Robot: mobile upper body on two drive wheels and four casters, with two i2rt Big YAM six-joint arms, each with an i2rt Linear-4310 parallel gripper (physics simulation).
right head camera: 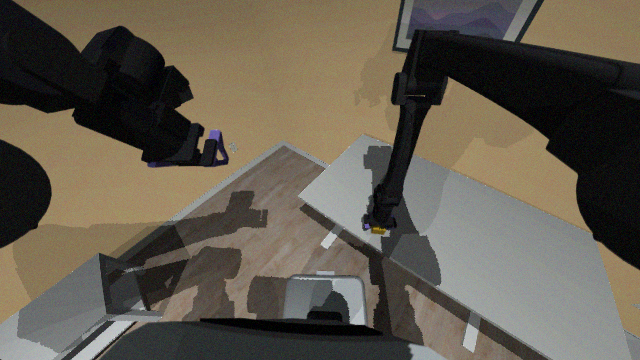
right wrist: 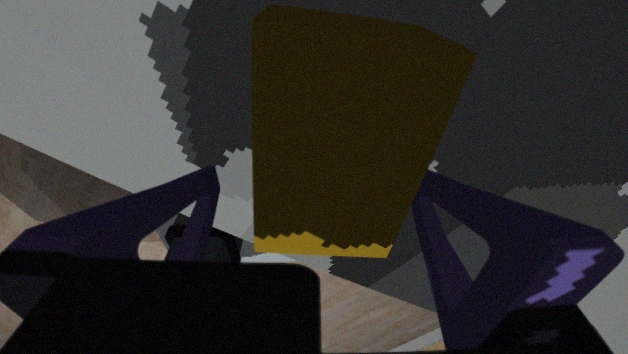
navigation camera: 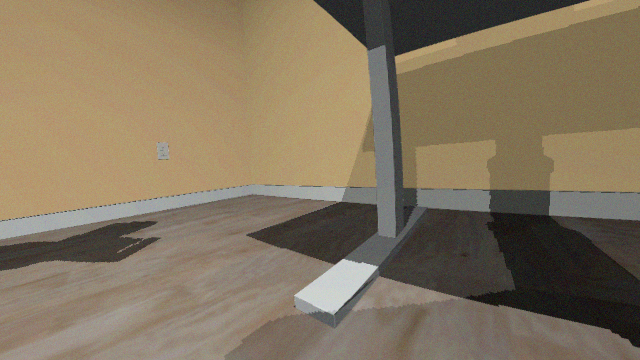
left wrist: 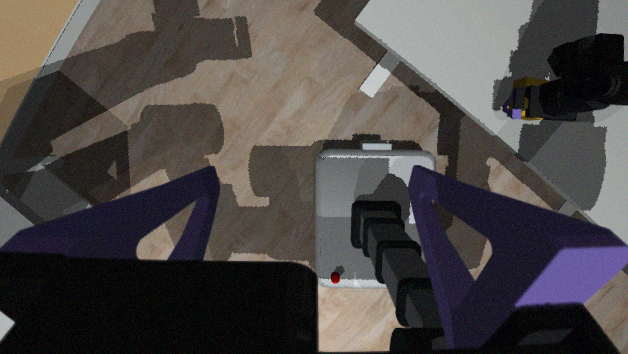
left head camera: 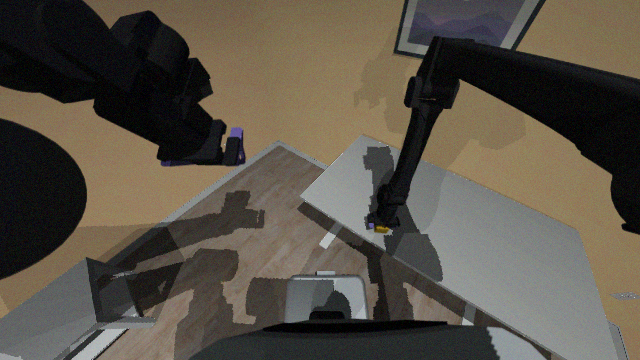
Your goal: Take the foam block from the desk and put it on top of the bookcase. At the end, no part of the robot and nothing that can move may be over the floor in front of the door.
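Frame: origin at the left arm's base, x ahead, y left, z up, level; metres.
Seen in the pictures: left gripper, fingertip midpoint: (right head camera: 207, 161) (left wrist: 313, 176) (left head camera: 222, 160); right gripper, fingertip midpoint: (right head camera: 376, 228) (right wrist: 313, 176) (left wrist: 522, 109) (left head camera: 379, 227).
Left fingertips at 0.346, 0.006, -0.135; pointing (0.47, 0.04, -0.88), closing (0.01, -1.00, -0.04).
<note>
A point is followed by its place in that frame, as x, y, z.
The yellow foam block (left head camera: 382, 229) @(0.423, -0.486, -0.648) (right head camera: 378, 230) @(0.424, -0.483, -0.649) (left wrist: 531, 81) @(0.505, -0.481, -0.645) (right wrist: 345, 130) @(0.485, -0.494, -0.645) is on the grey desk (left head camera: 500, 250) @(0.292, -1.101, -0.690) (right head camera: 500, 260) @(0.267, -1.057, -0.690) (left wrist: 425, 35) @(0.618, -0.242, -0.690) (right wrist: 75, 90) @(0.488, -0.376, -0.690), near its front edge. My right gripper (left head camera: 383, 223) @(0.445, -0.484, -0.674) (right wrist: 313, 176) @(0.445, -0.484, -0.674) is open, low over the desk, with the block between its spread fingers. In the right wrist view a gap shows at the block's left, while its right edge overlaps the right-hand fingertip. My left gripper (left head camera: 204, 162) (left wrist: 313, 176) @(0.346, 0.006, -0.135) is open and empty, high over the floor. A grey unit (left head camera: 55, 295) @(0.022, 1.544, -0.959) (right head camera: 60, 295) @(-0.034, 1.587, -0.960) at lower left looks like the bookcase.
A framed picture (left head camera: 460, 22) @(1.067, -0.852, 0.083) (right head camera: 460, 20) @(1.062, -0.859, 0.066) hangs on the wall behind the desk. The desk leg (navigation camera: 387, 150) @(0.837, -0.395, -1.155) and its foot (navigation camera: 337, 285) stand on the wood floor ahead of the base (left wrist: 340, 185) @(0.170, -0.070, -1.150). No door is recognizable in these views.
</note>
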